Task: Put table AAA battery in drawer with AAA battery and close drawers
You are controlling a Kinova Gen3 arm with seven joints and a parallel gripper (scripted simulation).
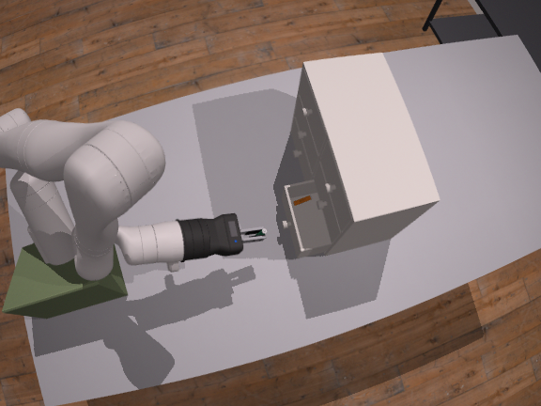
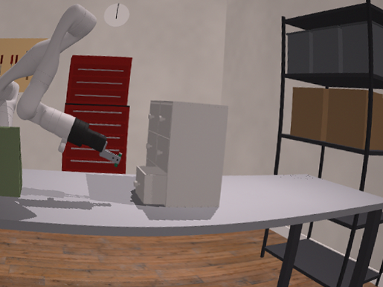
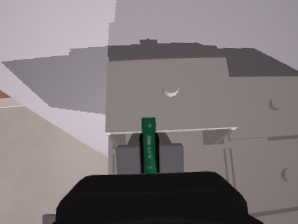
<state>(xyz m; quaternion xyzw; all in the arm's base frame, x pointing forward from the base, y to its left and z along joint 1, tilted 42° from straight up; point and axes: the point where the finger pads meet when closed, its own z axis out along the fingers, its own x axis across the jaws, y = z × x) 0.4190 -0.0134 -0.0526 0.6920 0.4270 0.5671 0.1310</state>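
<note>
My hand is 130 mm short of the orange battery, 80 mm to the right of it and 120 mm above it. Round my hand: green AAA battery 10 mm ahead.
</note>
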